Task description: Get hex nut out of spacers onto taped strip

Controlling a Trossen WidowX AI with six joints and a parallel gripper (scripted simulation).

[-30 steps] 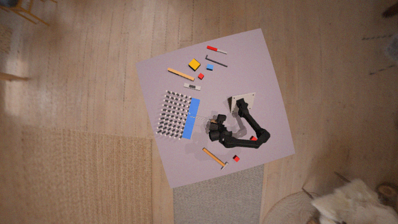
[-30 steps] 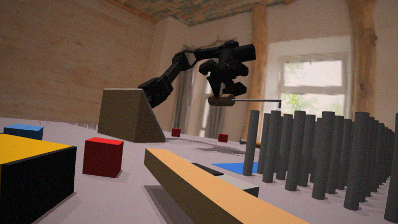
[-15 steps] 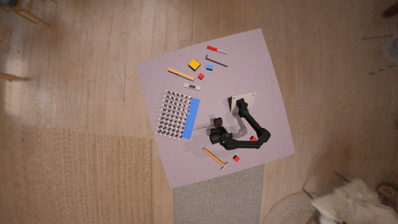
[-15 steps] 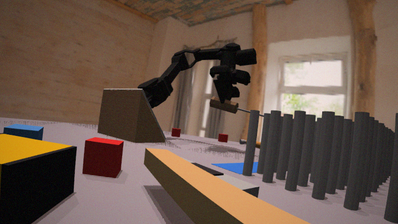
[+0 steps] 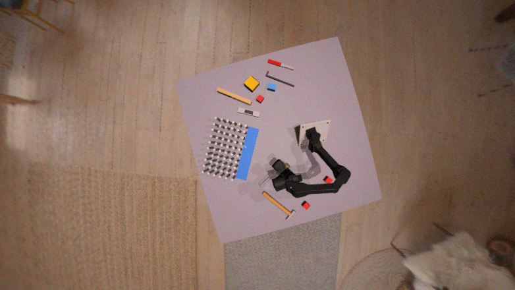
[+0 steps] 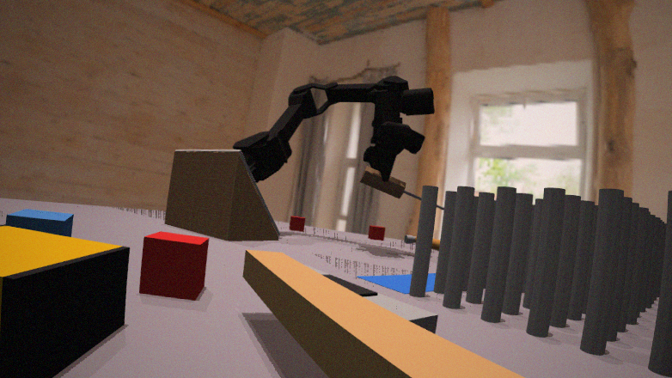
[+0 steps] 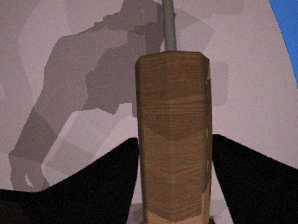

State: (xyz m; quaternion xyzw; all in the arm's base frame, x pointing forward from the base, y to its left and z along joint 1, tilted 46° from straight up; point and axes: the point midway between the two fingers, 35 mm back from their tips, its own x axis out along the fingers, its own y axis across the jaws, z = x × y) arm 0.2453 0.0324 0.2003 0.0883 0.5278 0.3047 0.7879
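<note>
Now: the wooden-handled file 9 cm ahead of my gripper tip, 4 cm to the left of it and 3 cm below it. Also, from my gripper tip: blue taped strip: 19 cm ahead, 17 cm to the right, 14 cm below; then hex nut: 22 cm to the right, 19 cm ahead, 14 cm below; then grey bar: 44 cm to the right, 13 cm below, 8 cm ahead.
</note>
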